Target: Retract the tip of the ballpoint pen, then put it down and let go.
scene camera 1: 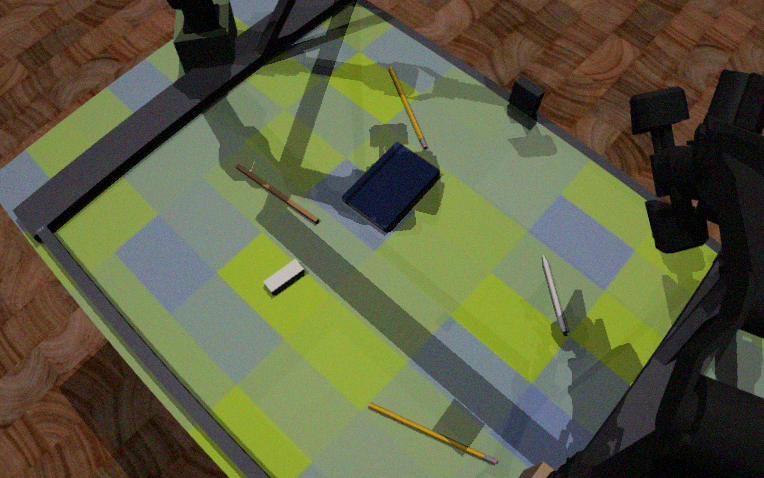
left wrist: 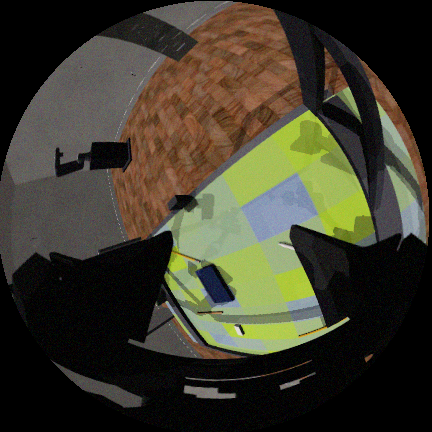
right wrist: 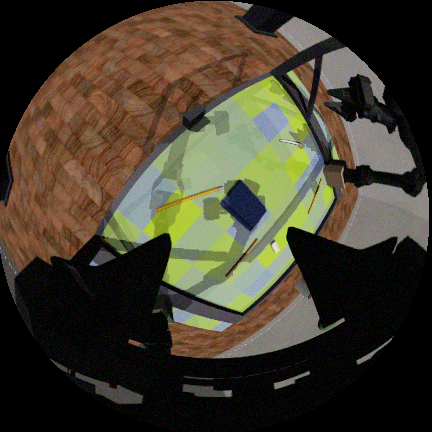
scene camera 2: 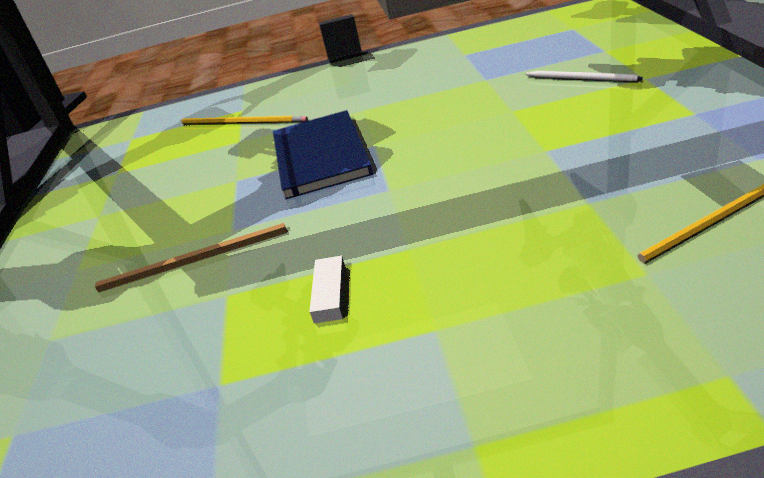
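Pixels of known places: left gripper, fingertip midpoint: [scene camera 1: 642, 167] [left wrist: 233, 233] [right wrist: 325, 97]; right gripper, fingertip midpoint: [right wrist: 230, 236]; left arm's base at its link origin: [right wrist: 344, 174]; right arm's base at its link origin: [scene camera 1: 201, 19] [right wrist: 155, 317].
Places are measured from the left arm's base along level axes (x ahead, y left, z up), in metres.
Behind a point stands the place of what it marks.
Note:
The ballpoint pen [scene camera 1: 553, 294] {y -0.285, x 0.164, z -0.097 m} [scene camera 2: 583, 76] {y -0.283, x 0.164, z -0.099 m} [left wrist: 286, 245] {y -0.318, x 0.195, z -0.097 m} [right wrist: 290, 142] {y -0.290, x 0.171, z -0.099 m}, white-grey with one dark end, lies flat on the checkered table top, at the right in scene camera 1. One end is pointed; whether its tip is out is too small to tell. My left gripper [scene camera 1: 667, 169] [left wrist: 233, 233] {y -0.405, x 0.163, z 0.111 m} [right wrist: 325, 98] {y -0.405, x 0.163, z 0.111 m} is open and empty, raised above the table's edge at the right of scene camera 1, apart from the pen. My right gripper [right wrist: 230, 236] {y -0.438, x 0.549, z 0.176 m} is open and empty, high above the table and far from the pen.
A dark blue notebook [scene camera 1: 391, 186] {y -0.270, x 0.467, z -0.092 m} [scene camera 2: 323, 152] {y -0.256, x 0.467, z -0.092 m} lies mid-table. A white eraser [scene camera 1: 283, 275] {y -0.047, x 0.491, z -0.092 m} [scene camera 2: 326, 286] {y -0.043, x 0.492, z -0.092 m}, a brown stick [scene camera 1: 277, 193] {y -0.144, x 0.601, z -0.097 m} [scene camera 2: 191, 258] {y -0.141, x 0.605, z -0.099 m} and two yellow pencils [scene camera 1: 406, 107] {y -0.415, x 0.554, z -0.099 m} [scene camera 1: 432, 432] {y -0.010, x 0.179, z -0.097 m} lie around it. A black block [scene camera 1: 526, 101] {y -0.544, x 0.392, z -0.071 m} [scene camera 2: 341, 39] {y -0.545, x 0.399, z -0.073 m} stands at the table edge.

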